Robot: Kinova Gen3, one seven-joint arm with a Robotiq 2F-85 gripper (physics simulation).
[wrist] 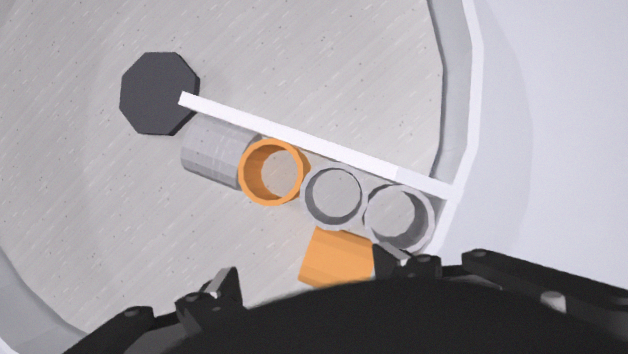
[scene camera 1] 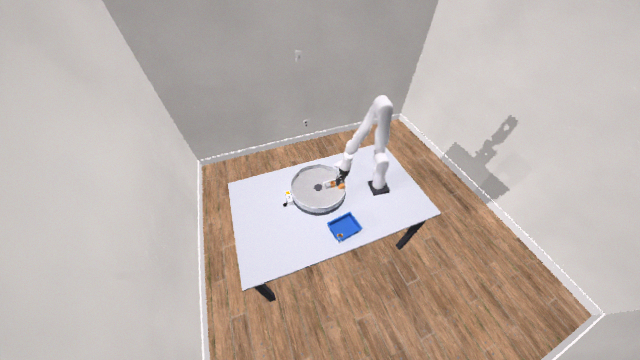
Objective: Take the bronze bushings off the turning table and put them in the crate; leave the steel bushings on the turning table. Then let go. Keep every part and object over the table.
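Observation:
The turning table is a round grey tray with a raised rim. Along its white divider stand an upright bronze bushing and two upright steel bushings; a third steel bushing lies on its side by the hub. Another bronze bushing lies on its side beside the upright steel ones, its lower edge hidden by the gripper body. My gripper is open over it, the right finger overlapping its right end in the wrist view. The blue crate holds a bronze bushing in its near corner.
The white divider runs from the dark hub to the rim. A small white box with a yellow top part stands left of the turning table. The crate stands near the table's front edge.

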